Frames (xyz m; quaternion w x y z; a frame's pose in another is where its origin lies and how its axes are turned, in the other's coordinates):
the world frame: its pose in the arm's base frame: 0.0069 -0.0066 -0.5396 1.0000 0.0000 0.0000 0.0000
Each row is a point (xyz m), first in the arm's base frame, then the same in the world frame.
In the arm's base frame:
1: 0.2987 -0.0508 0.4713
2: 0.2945 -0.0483 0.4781
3: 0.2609 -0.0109 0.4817
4: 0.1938 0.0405 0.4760
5: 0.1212 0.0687 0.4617
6: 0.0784 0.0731 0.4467
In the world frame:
1: 0.2918 -0.0442 1.0109
2: 0.2876 -0.0417 1.0177
3: 0.2540 -0.0043 1.0213
4: 0.1869 0.0471 1.0156
5: 0.1143 0.0753 1.0013
6: 0.0715 0.0797 0.9863

